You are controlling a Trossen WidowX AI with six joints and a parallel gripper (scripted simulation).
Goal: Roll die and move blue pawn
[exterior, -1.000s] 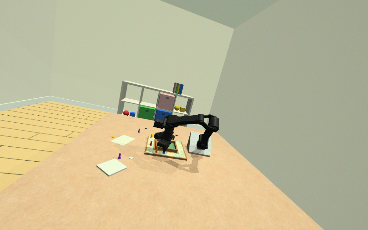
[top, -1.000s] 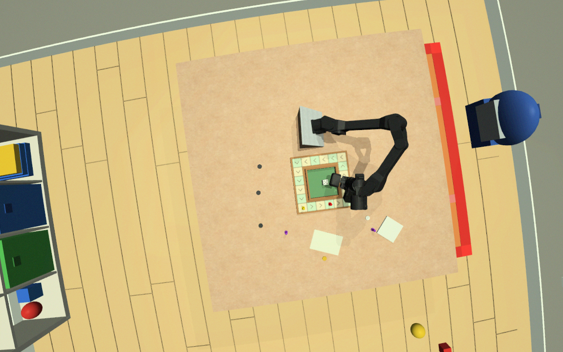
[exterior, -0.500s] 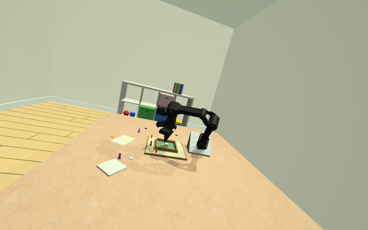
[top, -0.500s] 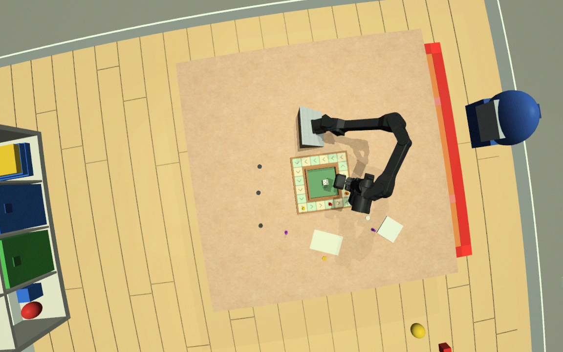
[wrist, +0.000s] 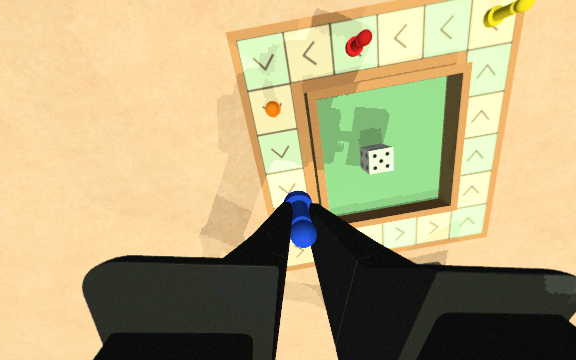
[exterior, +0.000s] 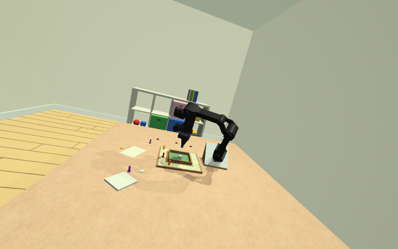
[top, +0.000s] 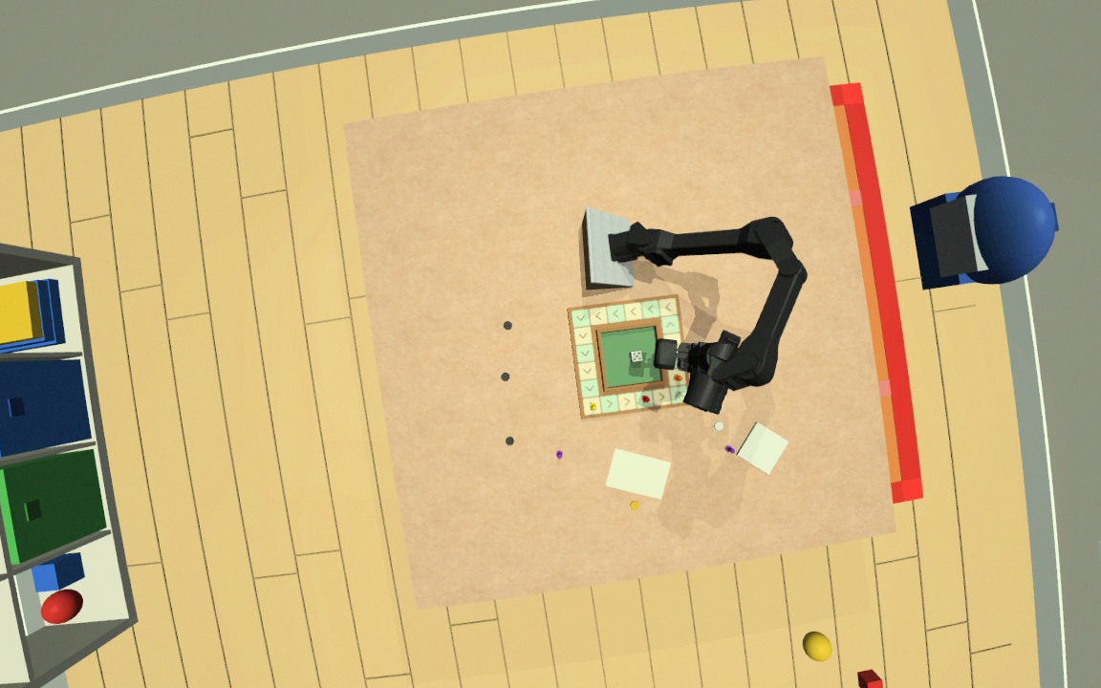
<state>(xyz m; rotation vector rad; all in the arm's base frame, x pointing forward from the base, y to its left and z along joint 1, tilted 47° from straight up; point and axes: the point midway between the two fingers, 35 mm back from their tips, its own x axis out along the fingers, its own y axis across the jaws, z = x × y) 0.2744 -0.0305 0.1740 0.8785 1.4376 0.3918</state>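
The white die lies 20 mm behind my gripper tip, 90 mm to the right of it and 120 mm below it. Also, from my gripper tip: orange pawn 50 mm ahead, 10 mm to the left, 120 mm below; blue pawn 10 mm above; red pawn 90 mm ahead, 80 mm to the right, 120 mm below.
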